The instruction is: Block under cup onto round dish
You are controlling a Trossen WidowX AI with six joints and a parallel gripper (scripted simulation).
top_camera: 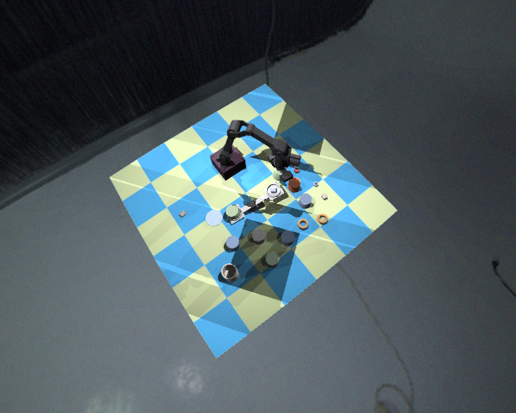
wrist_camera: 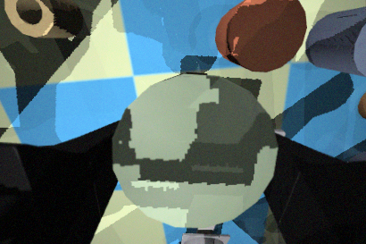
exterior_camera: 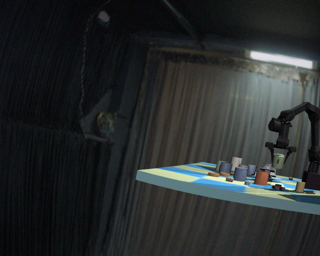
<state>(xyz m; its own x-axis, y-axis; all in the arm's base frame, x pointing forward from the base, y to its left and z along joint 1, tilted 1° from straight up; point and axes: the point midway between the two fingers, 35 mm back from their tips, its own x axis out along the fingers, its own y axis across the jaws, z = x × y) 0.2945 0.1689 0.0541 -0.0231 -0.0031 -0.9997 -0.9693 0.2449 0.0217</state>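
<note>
My gripper tip is 43 cm to the left of the white round dish, 12 cm above it and 10 cm past it. Round my gripper tip: red-brown cylinder (8 cm below, 8 cm ahead, 3 cm to the left); then cup (57 cm to the right, 21 cm ahead, 8 cm below).
</note>
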